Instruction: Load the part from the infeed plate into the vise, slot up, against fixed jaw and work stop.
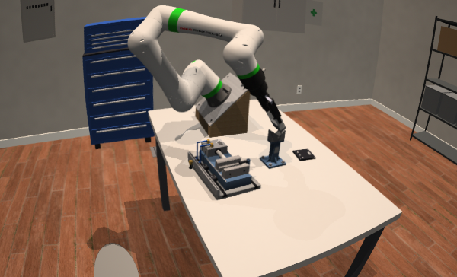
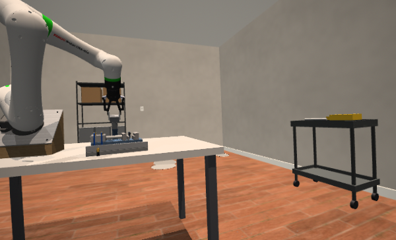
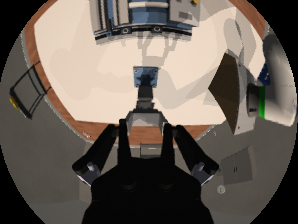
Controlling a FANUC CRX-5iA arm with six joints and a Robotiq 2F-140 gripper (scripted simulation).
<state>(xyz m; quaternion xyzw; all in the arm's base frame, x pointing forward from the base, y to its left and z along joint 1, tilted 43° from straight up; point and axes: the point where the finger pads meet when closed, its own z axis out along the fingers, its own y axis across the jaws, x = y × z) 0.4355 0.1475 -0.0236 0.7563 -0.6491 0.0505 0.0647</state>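
Now: hand 2 cm to the right of the part and 2 cm above it. Also, from my hand: dark infeed plate (20 cm below, 19 cm to the left, 2 cm behind).
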